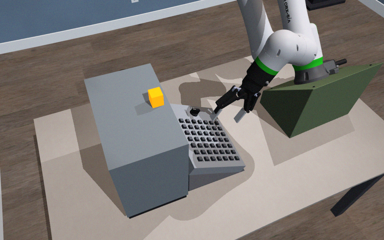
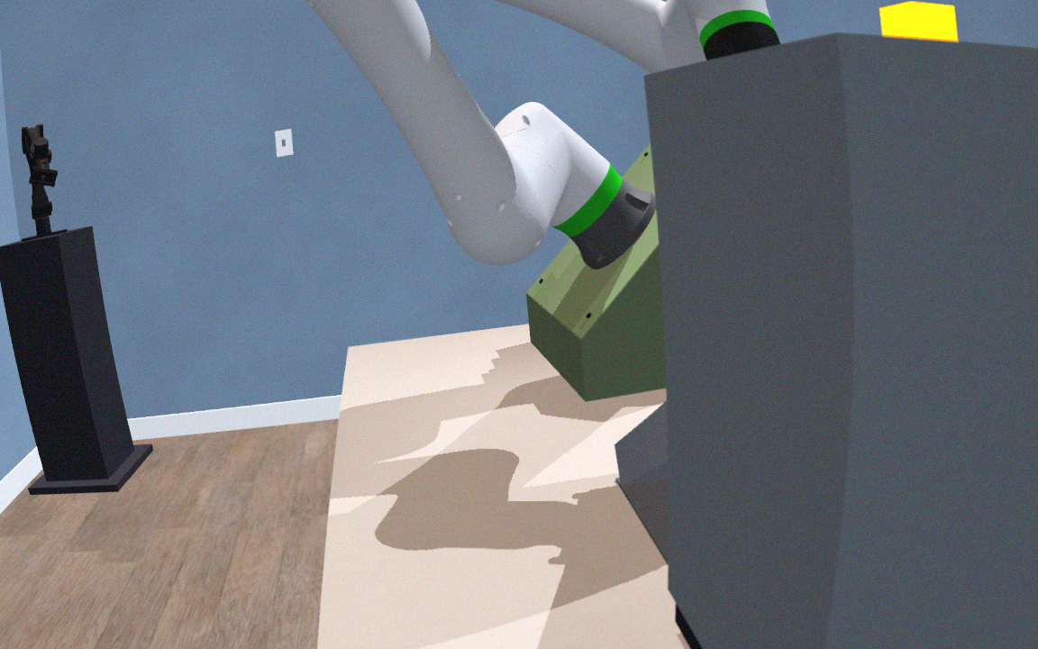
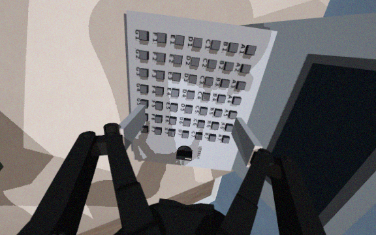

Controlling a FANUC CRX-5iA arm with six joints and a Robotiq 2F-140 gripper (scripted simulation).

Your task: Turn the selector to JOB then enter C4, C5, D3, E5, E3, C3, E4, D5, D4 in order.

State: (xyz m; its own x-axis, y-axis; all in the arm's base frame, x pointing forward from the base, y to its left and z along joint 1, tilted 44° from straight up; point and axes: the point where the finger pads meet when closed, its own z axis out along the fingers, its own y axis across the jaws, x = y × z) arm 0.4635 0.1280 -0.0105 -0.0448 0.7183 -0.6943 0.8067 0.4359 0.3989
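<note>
The C5 key lies 100 mm ahead of my hand, 30 mm to the right of it and 100 mm below it. The rest, counted from my hand: selector knob (80 mm ahead, 150 mm to the right, 110 mm below).
</note>
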